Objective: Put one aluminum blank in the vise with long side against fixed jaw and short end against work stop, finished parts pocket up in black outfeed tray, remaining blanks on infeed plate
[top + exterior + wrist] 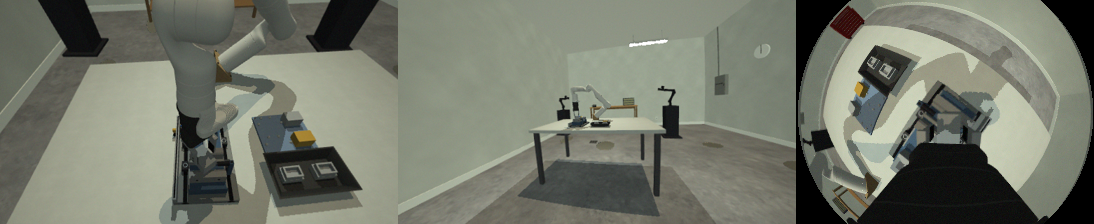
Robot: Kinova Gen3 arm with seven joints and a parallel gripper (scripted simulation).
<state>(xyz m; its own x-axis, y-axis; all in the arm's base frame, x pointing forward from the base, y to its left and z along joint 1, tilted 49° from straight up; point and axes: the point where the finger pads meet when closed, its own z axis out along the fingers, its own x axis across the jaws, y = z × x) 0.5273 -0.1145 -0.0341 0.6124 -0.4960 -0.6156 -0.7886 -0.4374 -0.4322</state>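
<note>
Now: hand 4 cm above the gray aluminum blank. Round my hand: yellow brass blank (13 cm behind, 35 cm to the left, 13 cm below).
</note>
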